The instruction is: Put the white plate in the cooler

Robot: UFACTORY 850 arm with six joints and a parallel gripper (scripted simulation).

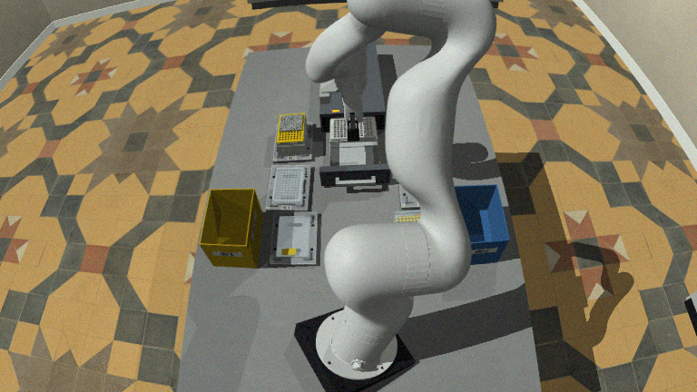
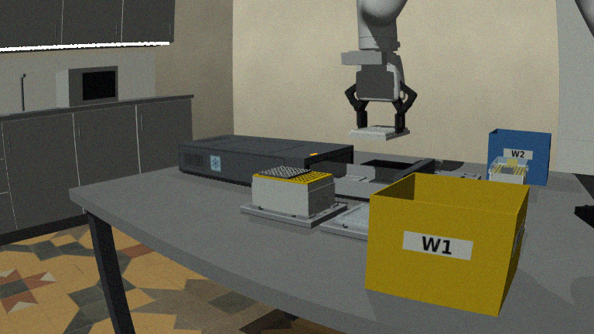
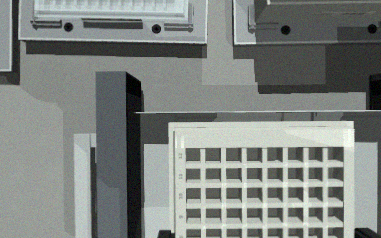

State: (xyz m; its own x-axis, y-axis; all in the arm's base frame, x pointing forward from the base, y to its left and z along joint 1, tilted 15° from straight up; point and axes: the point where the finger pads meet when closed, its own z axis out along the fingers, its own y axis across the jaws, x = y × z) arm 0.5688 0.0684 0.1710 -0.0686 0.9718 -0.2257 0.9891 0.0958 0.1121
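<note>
Right now my hand is 11 cm above the drawer and 4 cm short of it. Also, from my hand: dark cooler CD: 19 cm ahead, 11 cm below, 1 cm to the left; then white plate: 1 cm below; then yellow-topped tip box: 19 cm to the left, 9 cm below, 7 cm ahead.
</note>
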